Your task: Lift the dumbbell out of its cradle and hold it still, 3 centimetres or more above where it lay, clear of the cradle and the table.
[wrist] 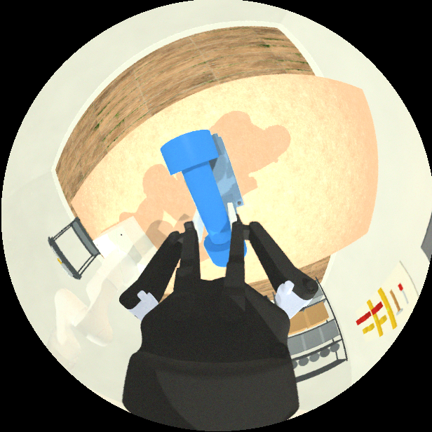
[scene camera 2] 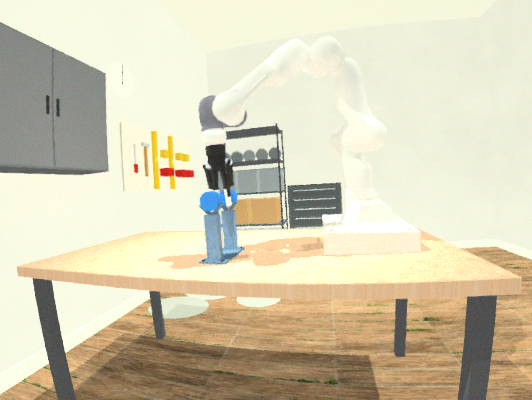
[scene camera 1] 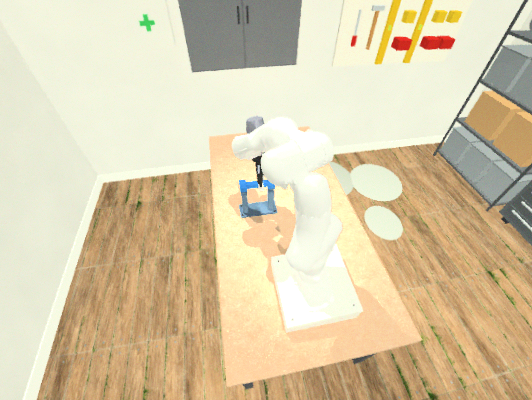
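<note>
The blue dumbbell (scene camera 1: 252, 185) (scene camera 2: 210, 201) (wrist: 201, 187) lies level across the top of the blue-grey cradle (scene camera 1: 244, 201) (scene camera 2: 213, 237) (wrist: 229, 177), with a round head at each end over the two uprights. The cradle's base plate stands on the table (scene camera 1: 250, 325) (scene camera 2: 300, 288) (wrist: 325, 150). My gripper (scene camera 1: 260, 187) (scene camera 2: 223, 196) (wrist: 215, 211) points down from above and is shut on the dumbbell's handle, with one pale fingertip on each side of it, between the heads. In the second scene view the near head partly hides the fingertips.
The arm's white base (scene camera 1: 320, 312) (scene camera 2: 372, 241) stands on the same table. Grey wall cabinets (scene camera 1: 242, 35) (scene camera 2: 52, 110) hang beyond it. A tool board (scene camera 1: 345, 30) and a shelf rack (scene camera 1: 470, 102) with boxes are away from the table.
</note>
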